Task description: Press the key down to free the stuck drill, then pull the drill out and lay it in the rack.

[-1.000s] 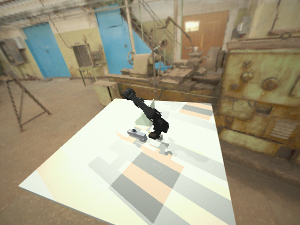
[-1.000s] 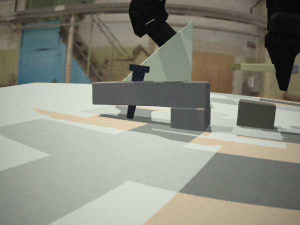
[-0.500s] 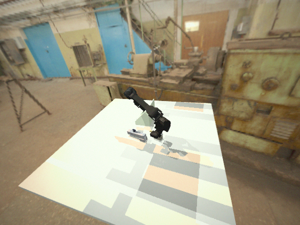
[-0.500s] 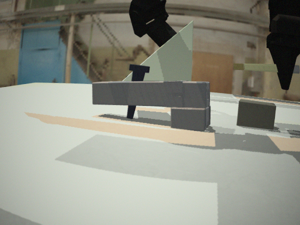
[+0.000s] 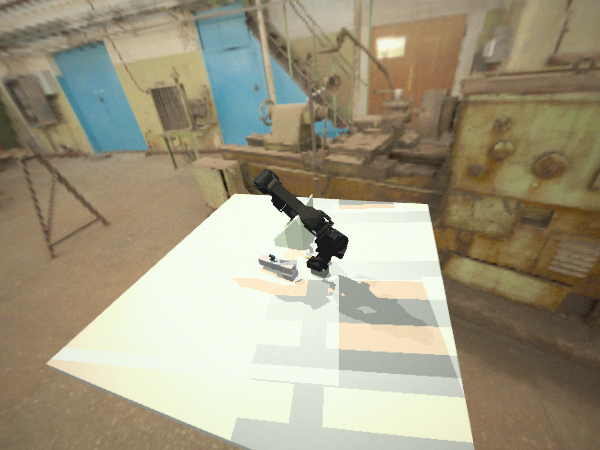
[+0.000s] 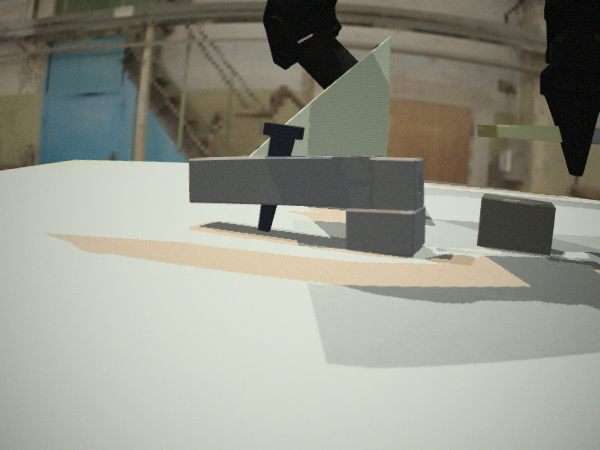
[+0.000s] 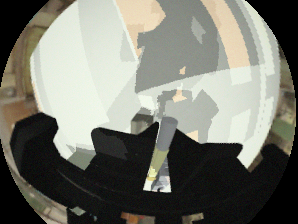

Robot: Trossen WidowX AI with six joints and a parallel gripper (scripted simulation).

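Now: the grey-brown block 40 mm behind my gripper tip, 40 mm to the right of it and 50 mm below it. Also, from my gripper tip: grey housing bar (10 mm behind, 220 mm to the right, 30 mm below); drill (10 mm behind, 40 mm to the right, 30 mm above); key (10 mm behind, 250 mm to the right, 20 mm below).
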